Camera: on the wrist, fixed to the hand. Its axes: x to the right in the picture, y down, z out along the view.
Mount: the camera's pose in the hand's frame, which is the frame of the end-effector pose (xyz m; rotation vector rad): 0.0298 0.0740 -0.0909 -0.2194 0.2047 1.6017
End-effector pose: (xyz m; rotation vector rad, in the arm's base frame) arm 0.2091 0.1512 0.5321 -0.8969 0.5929 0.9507
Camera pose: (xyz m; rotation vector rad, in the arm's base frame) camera 0.1534 0.1072 0.4341 -0.5814 1.4629 2.3880
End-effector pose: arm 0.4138 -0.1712 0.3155 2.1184 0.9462 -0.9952
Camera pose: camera 0.5216 -0.1339 0.3557 1.9361 -0.6280 0.1617
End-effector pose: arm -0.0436 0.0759 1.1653 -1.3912 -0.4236 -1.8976
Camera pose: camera -0.0563 -0.0432 1.1487 -1.0034 0.8329 -0.6796
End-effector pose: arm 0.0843 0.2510 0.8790 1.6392 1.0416 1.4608
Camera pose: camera 0.0039 0.2445 0.9691 -1.8372 0.5780 -2.1184
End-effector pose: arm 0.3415 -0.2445 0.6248 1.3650 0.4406 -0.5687
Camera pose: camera 0.4133 -0.1506 0.6502 1.1477 -0.4730 0.9120
